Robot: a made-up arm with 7 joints. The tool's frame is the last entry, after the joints. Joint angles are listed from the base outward.
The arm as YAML. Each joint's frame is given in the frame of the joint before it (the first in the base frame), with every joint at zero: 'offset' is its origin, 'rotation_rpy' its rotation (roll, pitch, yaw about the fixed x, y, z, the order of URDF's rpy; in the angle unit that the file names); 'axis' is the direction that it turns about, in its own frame. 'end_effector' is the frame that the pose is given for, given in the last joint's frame.
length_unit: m
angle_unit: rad
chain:
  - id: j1
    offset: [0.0, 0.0, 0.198]
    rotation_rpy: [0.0, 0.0, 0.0]
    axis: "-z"
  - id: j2
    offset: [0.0, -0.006, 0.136]
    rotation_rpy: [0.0, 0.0, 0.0]
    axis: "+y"
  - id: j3
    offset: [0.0, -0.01, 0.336]
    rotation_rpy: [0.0, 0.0, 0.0]
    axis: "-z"
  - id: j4
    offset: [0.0, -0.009, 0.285]
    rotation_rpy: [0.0, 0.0, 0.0]
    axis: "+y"
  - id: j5
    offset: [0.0, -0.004, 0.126]
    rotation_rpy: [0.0, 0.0, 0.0]
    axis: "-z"
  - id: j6
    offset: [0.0, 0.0, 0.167]
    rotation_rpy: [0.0, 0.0, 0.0]
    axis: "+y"
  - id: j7
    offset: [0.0, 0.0, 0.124]
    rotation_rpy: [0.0, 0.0, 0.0]
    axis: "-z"
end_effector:
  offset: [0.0, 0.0, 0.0]
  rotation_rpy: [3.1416, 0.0, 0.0]
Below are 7 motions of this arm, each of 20 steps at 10 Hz.
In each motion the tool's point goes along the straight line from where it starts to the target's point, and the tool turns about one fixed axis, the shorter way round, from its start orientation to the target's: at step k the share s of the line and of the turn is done. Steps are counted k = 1, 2, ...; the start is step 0. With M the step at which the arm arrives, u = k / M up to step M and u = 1 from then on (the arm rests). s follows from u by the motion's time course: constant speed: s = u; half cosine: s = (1 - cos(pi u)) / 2; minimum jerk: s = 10 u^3 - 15 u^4 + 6 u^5.
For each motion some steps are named. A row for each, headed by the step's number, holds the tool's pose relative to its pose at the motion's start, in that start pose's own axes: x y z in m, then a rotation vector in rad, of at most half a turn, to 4 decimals.
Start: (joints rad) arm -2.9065 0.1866 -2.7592 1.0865 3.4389 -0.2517 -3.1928
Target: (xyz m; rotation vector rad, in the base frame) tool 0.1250 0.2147 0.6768 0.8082 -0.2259 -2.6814
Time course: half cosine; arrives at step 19
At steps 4, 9, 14, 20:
4: 0.0317 -0.0342 0.0484 -0.1063 -0.1165 0.0467
9: 0.1379 -0.1490 0.2104 -0.4623 -0.5067 0.2033
14: 0.2522 -0.2724 0.3847 -0.8452 -0.9263 0.3717
20: 0.3007 -0.3248 0.4587 -1.0079 -1.1046 0.4432

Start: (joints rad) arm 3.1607 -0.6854 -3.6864 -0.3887 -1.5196 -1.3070 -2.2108
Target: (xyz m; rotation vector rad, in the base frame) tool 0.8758 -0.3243 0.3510 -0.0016 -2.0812 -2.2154
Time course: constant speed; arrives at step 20
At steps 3, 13, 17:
3: 0.0097 -0.1107 -0.0480 0.0094 -0.0535 0.0683
13: 0.0422 -0.4797 -0.2078 0.0407 -0.2317 0.2960
17: 0.0552 -0.6273 -0.2717 0.0532 -0.3030 0.3871

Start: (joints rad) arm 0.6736 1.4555 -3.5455 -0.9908 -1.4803 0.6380 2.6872
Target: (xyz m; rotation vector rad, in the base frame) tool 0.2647 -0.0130 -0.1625 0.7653 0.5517 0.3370
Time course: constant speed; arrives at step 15
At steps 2, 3, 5, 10, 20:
2: -0.0467 0.0794 0.0267 0.2007 0.0763 0.0337
3: -0.0700 0.1192 0.0401 0.3011 0.1145 0.0505
5: -0.1167 0.1986 0.0668 0.5018 0.1908 0.0842
10: -0.2334 0.3972 0.1336 1.0037 0.3817 0.1684
20: -0.3501 0.5958 0.2004 1.5055 0.5725 0.2527

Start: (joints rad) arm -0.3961 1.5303 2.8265 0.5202 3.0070 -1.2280 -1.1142
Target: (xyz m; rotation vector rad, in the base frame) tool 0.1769 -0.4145 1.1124 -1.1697 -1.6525 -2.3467
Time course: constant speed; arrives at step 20
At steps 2, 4, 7, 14, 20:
2: -0.0349 -0.0613 -0.0756 -0.1009 0.0836 -0.0508
4: -0.0697 -0.1226 -0.1512 -0.2019 0.1673 -0.1016
7: -0.1220 -0.2145 -0.2645 -0.3533 0.2927 -0.1778
14: -0.2441 -0.4291 -0.5290 -0.7065 0.5854 -0.3555
20: -0.3487 -0.6129 -0.7558 -1.0093 0.8363 -0.5079

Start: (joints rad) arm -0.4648 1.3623 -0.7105 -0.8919 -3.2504 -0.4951 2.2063
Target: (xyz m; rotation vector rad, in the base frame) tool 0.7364 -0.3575 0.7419 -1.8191 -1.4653 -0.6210
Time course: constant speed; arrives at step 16
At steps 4, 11, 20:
4: -0.1183 -0.0656 0.0485 -0.2488 0.2215 0.0299
11: -0.3252 -0.1803 0.1332 -0.6841 0.6091 0.0823
20: -0.4731 -0.2623 0.1938 -0.9951 0.8859 0.1197

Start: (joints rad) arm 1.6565 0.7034 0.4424 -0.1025 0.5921 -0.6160 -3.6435
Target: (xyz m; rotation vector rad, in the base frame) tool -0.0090 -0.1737 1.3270 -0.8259 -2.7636 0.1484
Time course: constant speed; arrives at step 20
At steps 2, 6, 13, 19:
2: 0.0380 -0.0248 -0.0030 -0.0198 -0.0387 -0.1358
6: 0.1140 -0.0745 -0.0091 -0.0593 -0.1160 -0.4074
13: 0.2469 -0.1615 -0.0196 -0.1285 -0.2514 -0.8827
19: 0.3609 -0.2361 -0.0287 -0.1878 -0.3674 -1.2901

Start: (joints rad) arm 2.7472 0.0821 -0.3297 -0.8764 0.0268 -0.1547 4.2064
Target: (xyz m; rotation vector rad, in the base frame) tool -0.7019 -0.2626 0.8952 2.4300 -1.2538 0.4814
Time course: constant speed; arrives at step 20
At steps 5, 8, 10, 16, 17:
5: -0.0828 0.0396 0.2450 0.1629 0.1333 0.1866
8: -0.1325 0.0633 0.3920 0.2607 0.2133 0.2986
10: -0.1656 0.0792 0.4899 0.3258 0.2666 0.3733
16: -0.2650 0.1267 0.7839 0.5213 0.4265 0.5973
17: -0.2816 0.1346 0.8329 0.5539 0.4532 0.6346

